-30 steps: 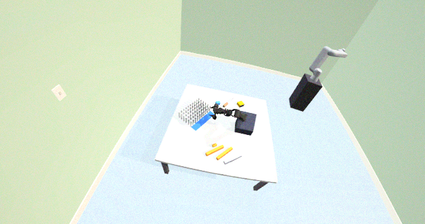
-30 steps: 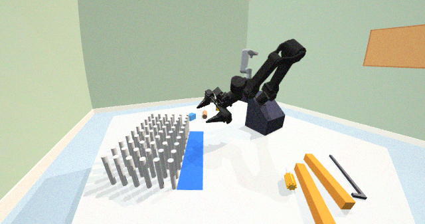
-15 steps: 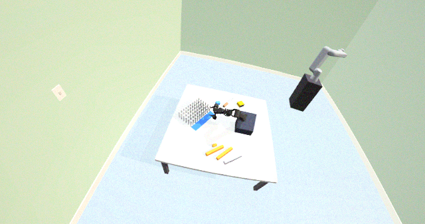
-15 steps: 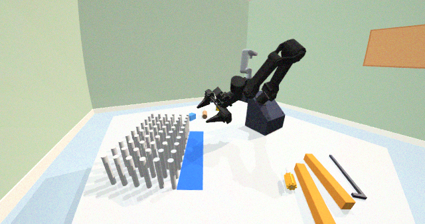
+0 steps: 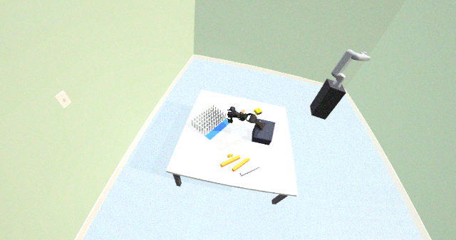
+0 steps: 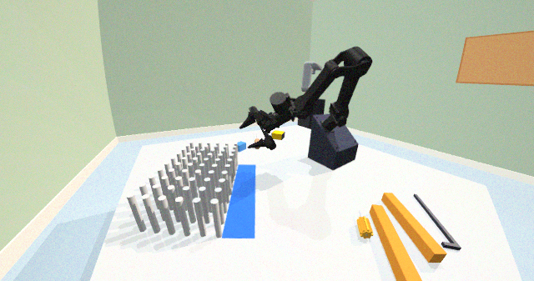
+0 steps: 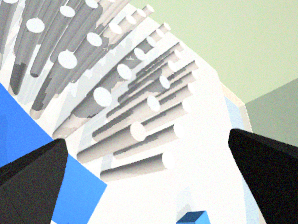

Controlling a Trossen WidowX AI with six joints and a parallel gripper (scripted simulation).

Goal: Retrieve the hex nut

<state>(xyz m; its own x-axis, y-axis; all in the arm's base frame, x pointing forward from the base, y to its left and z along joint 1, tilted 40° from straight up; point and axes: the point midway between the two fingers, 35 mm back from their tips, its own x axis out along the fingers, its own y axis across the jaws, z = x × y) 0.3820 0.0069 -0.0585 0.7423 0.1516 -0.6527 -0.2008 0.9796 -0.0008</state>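
Right now my gripper tip is 50 mm past the blue block, 240 mm to the left of it and 130 mm above it. Round my gripper tip: blue taped strip (40 mm ahead, 120 mm to the left, 150 mm below); then yellow brush-like tool (200 mm behind, 420 mm to the left, 140 mm below); then hex nut (170 mm ahead, 30 mm to the left, 150 mm below).
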